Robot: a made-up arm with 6 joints. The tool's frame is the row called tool.
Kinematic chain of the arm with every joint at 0, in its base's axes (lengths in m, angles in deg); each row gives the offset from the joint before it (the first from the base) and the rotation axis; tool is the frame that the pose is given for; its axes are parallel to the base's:
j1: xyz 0 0 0.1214 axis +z
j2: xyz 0 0 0 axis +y
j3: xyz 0 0 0.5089 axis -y
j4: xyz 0 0 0 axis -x
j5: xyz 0.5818 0 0 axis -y
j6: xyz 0 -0.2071 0 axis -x
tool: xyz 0 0 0
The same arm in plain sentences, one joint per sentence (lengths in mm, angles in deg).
The arm has six revolute joints in a row. What follows holds with every joint at zero, and every direction is one of the base frame's.
Joint 1 is mounted 121.4 mm along +z from the base frame's origin and rotates about +z.
Joint 2 is mounted at the same point as joint 1 and rotates about +y.
Joint 3 is mounted 508.9 mm along +z from joint 2 and rotates about -y.
Joint 4 is mounted at the same point as joint 3 and rotates about -x.
Joint 5 is mounted 581.8 mm along +x from joint 4 and rotates about -y.
Joint 6 is mounted 207.1 mm along -y from joint 5 and rotates about -x.
The tool frame, which is the frame that the pose is given for, is mounted at the same point as joint 6; its axes are parallel to the base frame's.

